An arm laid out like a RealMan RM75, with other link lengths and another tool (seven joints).
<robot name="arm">
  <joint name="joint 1" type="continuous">
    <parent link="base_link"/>
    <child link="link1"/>
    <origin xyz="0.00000 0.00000 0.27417"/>
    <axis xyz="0 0 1"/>
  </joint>
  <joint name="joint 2" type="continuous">
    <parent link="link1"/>
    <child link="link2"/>
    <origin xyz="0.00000 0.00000 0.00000"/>
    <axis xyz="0 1 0"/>
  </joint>
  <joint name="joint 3" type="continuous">
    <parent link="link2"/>
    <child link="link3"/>
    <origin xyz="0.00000 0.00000 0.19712"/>
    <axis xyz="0 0 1"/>
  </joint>
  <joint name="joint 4" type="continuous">
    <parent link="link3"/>
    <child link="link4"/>
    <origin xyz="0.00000 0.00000 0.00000"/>
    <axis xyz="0 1 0"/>
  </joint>
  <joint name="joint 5" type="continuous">
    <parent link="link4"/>
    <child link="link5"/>
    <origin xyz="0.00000 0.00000 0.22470"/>
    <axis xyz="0 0 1"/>
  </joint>
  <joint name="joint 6" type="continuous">
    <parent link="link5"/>
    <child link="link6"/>
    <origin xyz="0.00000 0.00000 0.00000"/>
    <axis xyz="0 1 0"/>
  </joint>
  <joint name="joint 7" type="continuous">
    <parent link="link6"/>
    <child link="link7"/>
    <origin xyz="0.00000 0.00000 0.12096"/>
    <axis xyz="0 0 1"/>
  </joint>
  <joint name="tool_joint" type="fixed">
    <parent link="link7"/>
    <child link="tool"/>
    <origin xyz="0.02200 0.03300 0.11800" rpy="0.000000 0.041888 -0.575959"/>
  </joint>
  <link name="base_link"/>
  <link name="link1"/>
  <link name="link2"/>
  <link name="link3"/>
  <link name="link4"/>
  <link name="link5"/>
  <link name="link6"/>
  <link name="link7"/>
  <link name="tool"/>
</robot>
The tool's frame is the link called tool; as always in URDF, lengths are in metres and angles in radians. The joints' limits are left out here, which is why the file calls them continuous.
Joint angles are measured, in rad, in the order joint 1, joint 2, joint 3, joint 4, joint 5, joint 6, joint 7. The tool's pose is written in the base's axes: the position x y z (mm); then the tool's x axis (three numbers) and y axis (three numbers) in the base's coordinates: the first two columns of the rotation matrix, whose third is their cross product. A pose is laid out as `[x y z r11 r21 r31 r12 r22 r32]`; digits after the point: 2 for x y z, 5 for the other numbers.
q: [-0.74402, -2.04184, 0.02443, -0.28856, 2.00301, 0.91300, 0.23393]
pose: [-153.57 356.76 -151.13 0.81045 0.12356 0.57263 0.46197 -0.73588 -0.49504]
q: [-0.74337, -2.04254, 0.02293, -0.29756, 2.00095, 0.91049, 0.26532]
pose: [-152.85 354.93 -153.45 0.82008 0.10694 0.56216 0.44285 -0.74078 -0.50510]
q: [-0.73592, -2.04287, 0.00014, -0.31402, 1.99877, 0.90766, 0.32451]
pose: [-151.74 354.89 -154.52 0.82976 0.07848 0.55258 0.42182 -0.73650 -0.52881]
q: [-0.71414, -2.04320, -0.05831, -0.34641, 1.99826, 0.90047, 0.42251]
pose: [-150.37 356.88 -154.26 0.83734 0.04231 0.54504 0.40663 -0.71458 -0.56924]
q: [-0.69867, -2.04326, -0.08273, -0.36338, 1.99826, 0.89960, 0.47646]
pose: [-151.04 356.24 -154.51 0.84361 0.02291 0.53647 0.39452 -0.70419 -0.59031]
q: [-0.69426, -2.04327, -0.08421, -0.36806, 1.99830, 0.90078, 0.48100]
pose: [-151.05 354.92 -155.01 0.84243 0.02386 0.53828 0.39657 -0.70375 -0.58946]
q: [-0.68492, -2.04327, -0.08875, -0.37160, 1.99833, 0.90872, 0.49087]
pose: [-151.63 353.73 -154.17 0.84030 0.02016 0.54174 0.39886 -0.69978 -0.59264]
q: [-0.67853, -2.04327, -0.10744, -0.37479, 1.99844, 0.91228, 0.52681]
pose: [-151.97 356.26 -152.02 0.84596 -0.00098 0.53325 0.38588 -0.68905 -0.61343]
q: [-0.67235, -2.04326, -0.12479, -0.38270, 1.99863, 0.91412, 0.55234]
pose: [-151.01 357.67 -150.73 0.84667 -0.01261 0.53197 0.38274 -0.68009 -0.62529]
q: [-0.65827, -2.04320, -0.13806, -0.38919, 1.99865, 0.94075, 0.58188]
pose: [-148.70 357.35 -146.84 0.84162 -0.03886 0.53866 0.37827 -0.66948 -0.63930]
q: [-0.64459, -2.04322, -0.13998, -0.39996, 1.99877, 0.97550, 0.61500]
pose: [-144.25 353.77 -144.34 0.83549 -0.07323 0.54461 0.36540 -0.66618 -0.65014]
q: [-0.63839, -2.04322, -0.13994, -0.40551, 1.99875, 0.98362, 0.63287]
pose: [-143.73 351.89 -144.41 0.83653 -0.08490 0.54130 0.35698 -0.66502 -0.65598]
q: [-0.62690, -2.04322, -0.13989, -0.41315, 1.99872, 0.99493, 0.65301]
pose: [-143.86 348.91 -144.36 0.83645 -0.09562 0.53963 0.35128 -0.66224 -0.66185]
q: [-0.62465, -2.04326, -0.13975, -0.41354, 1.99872, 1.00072, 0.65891]
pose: [-143.57 348.48 -143.79 0.83614 -0.10185 0.53897 0.34803 -0.66097 -0.66483]
